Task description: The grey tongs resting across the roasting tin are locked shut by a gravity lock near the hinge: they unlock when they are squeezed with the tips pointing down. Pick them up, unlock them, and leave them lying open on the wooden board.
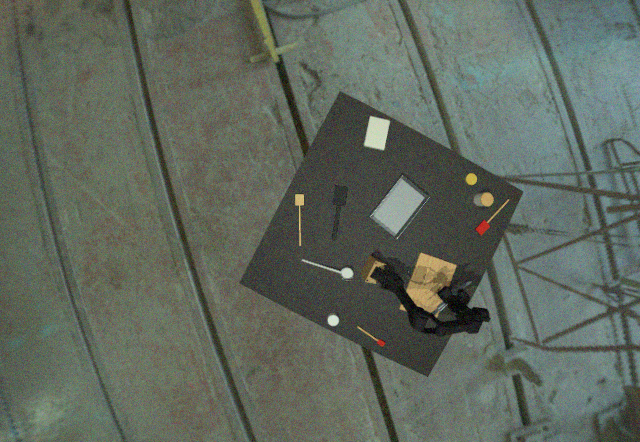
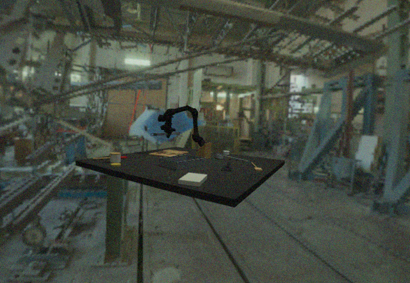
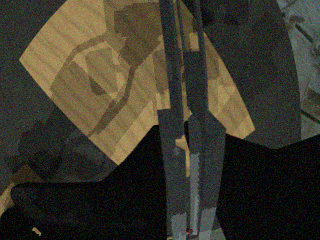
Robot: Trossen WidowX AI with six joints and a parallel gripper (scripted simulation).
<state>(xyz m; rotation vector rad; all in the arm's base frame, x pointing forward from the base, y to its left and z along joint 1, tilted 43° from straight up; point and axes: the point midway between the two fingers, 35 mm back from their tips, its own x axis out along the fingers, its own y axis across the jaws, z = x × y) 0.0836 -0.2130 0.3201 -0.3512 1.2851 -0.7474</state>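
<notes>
Right now the wooden board is 150 mm below my gripper tip, 20 mm to the left of it and 10 mm behind it. Also, from my gripper tip: red spatula 540 mm ahead, 150 mm below, 90 mm to the right; roasting tin 440 mm to the left, 290 mm ahead, 130 mm below; white cylinder 470 mm behind, 400 mm to the left, 140 mm below.
</notes>
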